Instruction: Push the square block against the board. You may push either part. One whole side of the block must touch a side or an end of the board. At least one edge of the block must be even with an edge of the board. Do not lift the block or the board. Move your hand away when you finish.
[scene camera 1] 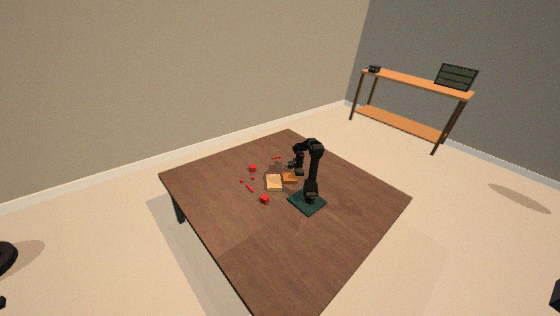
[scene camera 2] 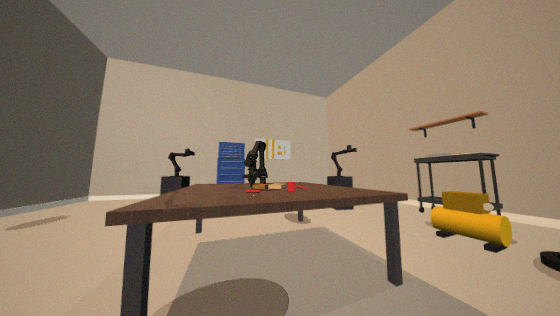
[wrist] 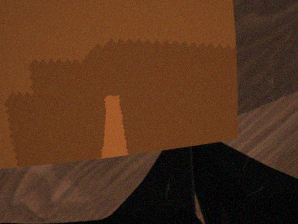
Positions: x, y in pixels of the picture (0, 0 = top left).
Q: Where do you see an orange square block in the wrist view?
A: At 87, 87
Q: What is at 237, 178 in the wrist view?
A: My gripper.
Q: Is my gripper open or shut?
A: Shut.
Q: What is my gripper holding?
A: Nothing.
